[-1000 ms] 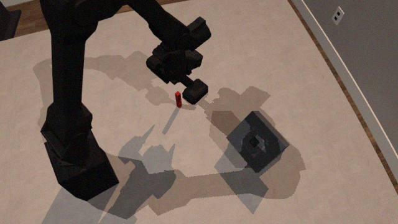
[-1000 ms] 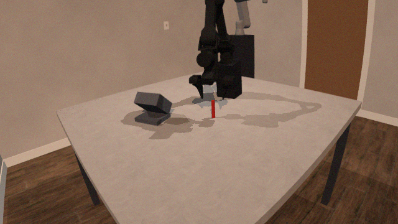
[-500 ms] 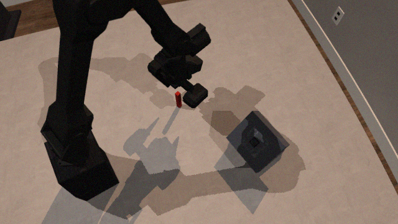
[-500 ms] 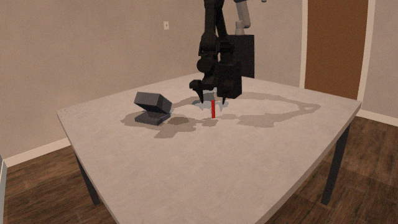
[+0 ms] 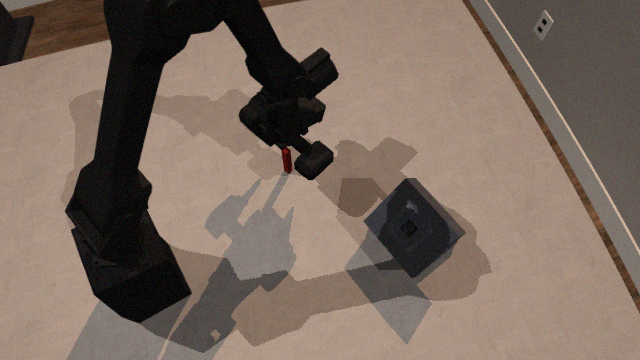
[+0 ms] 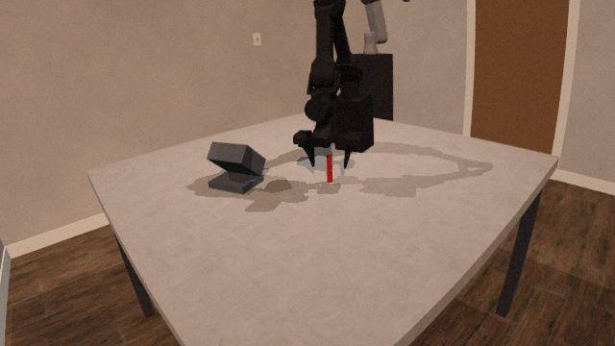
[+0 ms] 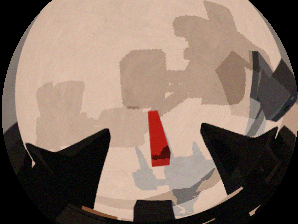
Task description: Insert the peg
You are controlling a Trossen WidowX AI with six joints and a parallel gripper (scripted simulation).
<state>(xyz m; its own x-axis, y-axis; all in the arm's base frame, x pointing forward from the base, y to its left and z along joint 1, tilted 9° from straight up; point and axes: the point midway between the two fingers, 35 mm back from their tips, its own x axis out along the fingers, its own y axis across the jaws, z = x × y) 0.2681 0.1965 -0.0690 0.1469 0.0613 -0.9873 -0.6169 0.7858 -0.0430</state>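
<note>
Right now the red peg is 40 mm below my hand. The rest, counted from my hand: dark base plate 220 mm ahead, 170 mm to the right, 70 mm below.
</note>
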